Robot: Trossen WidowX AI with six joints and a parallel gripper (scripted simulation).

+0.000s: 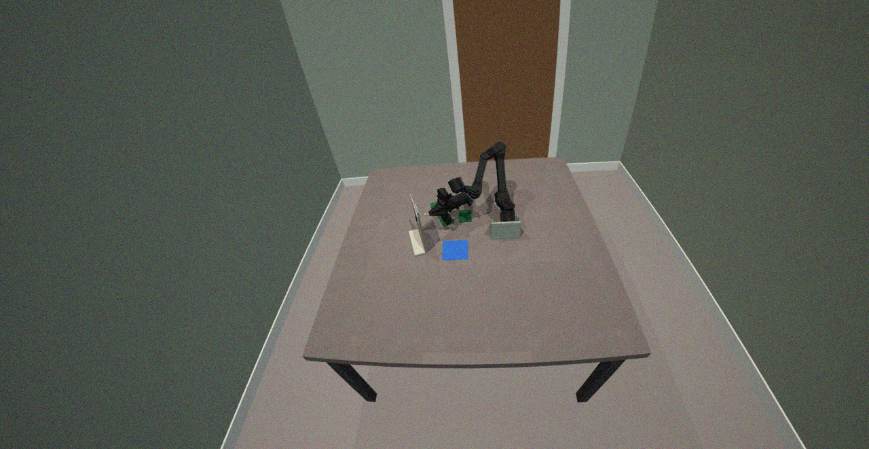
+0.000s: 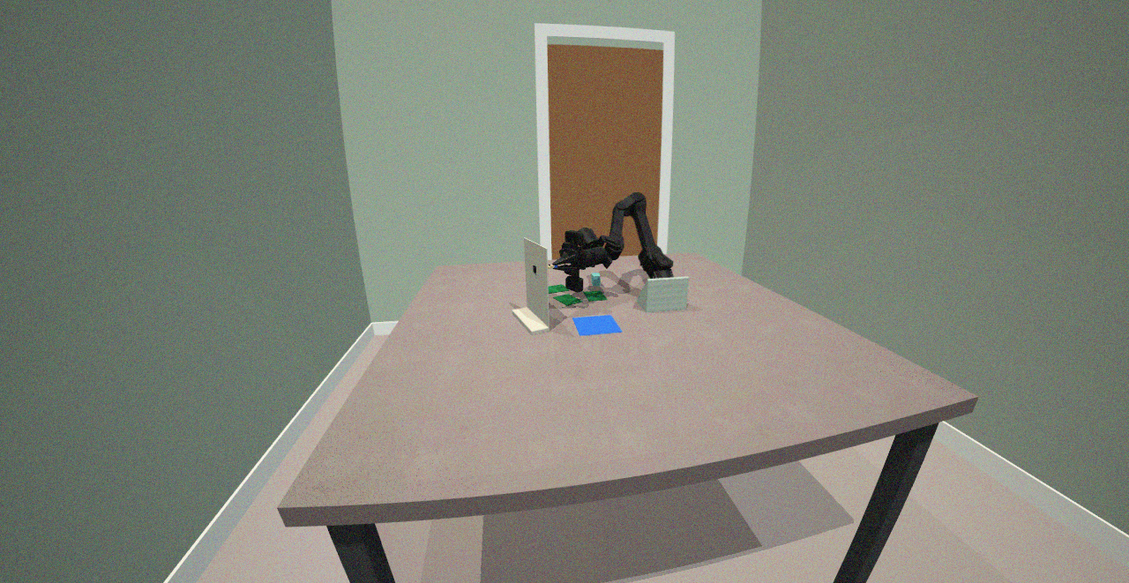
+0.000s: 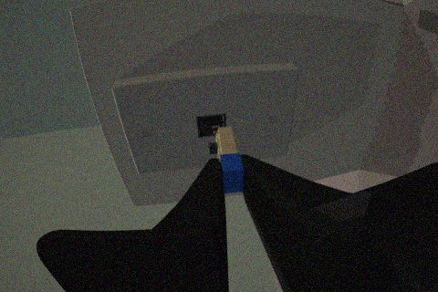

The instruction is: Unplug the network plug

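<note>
Right now my gripper tip is 120 mm past the blue marked square, 70 mm to the right of it and 160 mm above it. The rest, counted from my gripper tip: upright panel 60 mm ahead, 40 mm to the left, 50 mm below; then network plug 10 mm ahead.
</note>
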